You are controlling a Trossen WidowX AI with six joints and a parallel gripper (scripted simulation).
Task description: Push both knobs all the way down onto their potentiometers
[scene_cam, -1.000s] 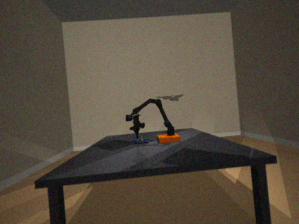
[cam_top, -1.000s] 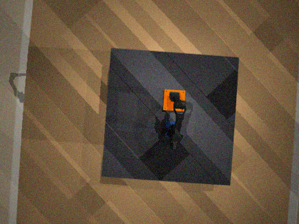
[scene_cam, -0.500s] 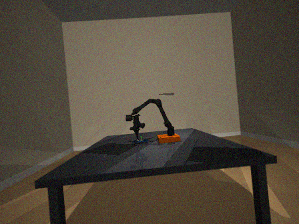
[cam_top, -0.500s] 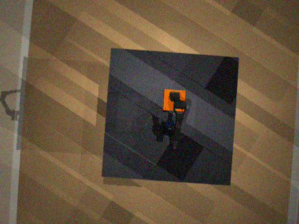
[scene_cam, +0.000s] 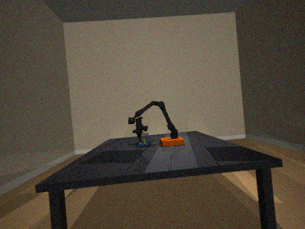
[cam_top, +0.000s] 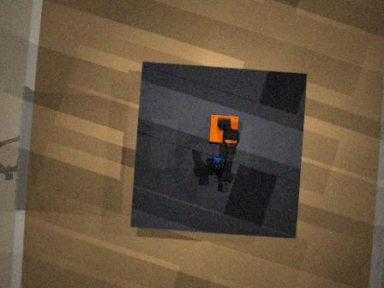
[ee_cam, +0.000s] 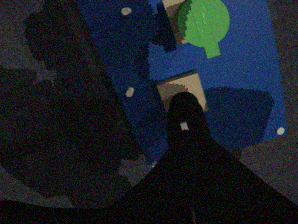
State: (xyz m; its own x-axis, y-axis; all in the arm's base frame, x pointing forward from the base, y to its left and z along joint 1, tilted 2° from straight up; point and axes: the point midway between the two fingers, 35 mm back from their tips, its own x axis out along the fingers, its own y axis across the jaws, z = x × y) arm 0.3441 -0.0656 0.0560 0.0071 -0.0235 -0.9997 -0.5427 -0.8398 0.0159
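Now: the green knob 4 cm behind my gripper tip, 2 cm to the left of it and 2 cm below it.
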